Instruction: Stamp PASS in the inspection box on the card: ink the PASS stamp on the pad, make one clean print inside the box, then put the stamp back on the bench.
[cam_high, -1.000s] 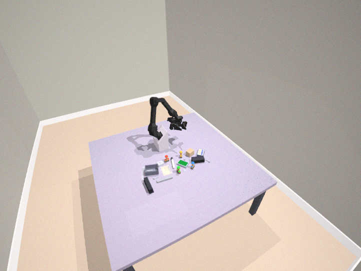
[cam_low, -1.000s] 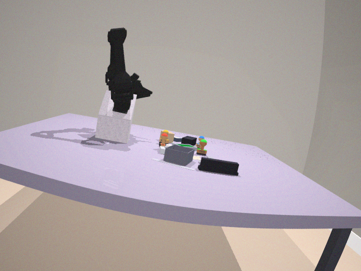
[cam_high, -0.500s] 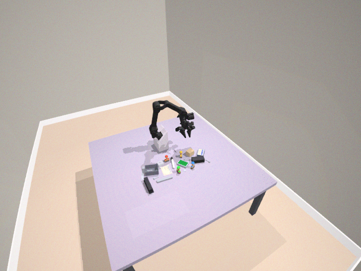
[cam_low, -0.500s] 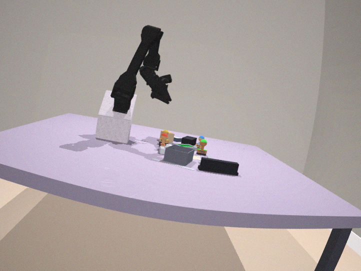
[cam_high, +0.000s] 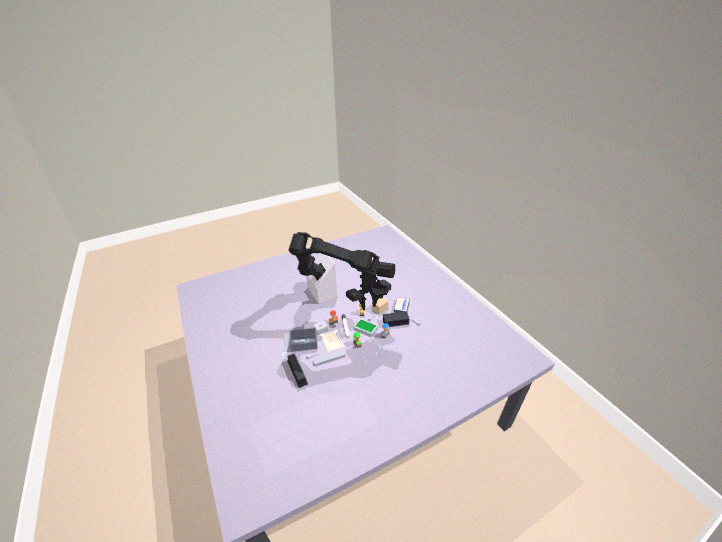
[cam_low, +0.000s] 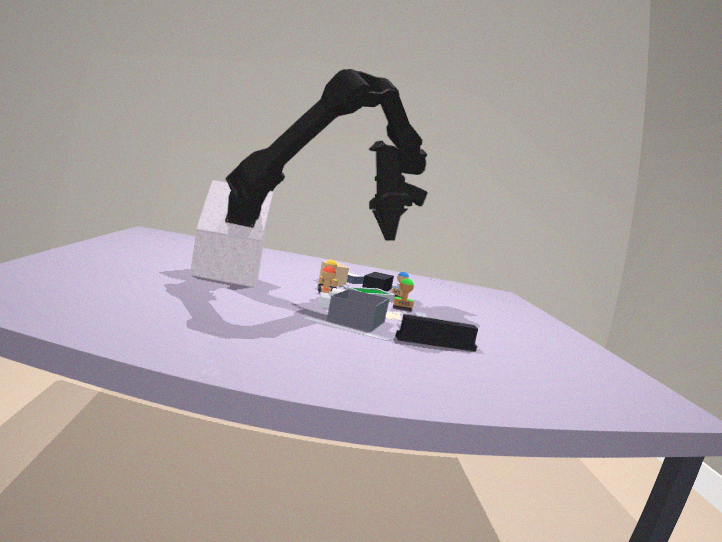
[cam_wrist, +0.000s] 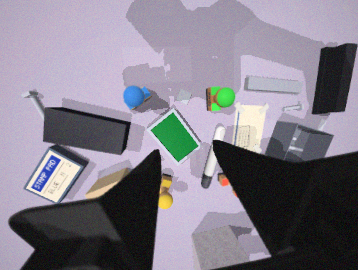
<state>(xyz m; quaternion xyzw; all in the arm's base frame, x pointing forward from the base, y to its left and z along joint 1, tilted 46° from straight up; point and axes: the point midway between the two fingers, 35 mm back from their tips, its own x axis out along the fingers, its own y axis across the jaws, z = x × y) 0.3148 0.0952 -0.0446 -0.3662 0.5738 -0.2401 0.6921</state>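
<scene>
Now: the green-knobbed stamp 50 mm ahead of my gripper tip, 80 mm to the right of it and 110 mm below it. The rest, counted from my gripper tip: green ink pad 20 mm behind, 10 mm to the right, 130 mm below; blue-knobbed stamp 50 mm ahead, 50 mm to the left, 110 mm below; yellow-knobbed stamp 120 mm behind, 20 mm to the left, 110 mm below.
</scene>
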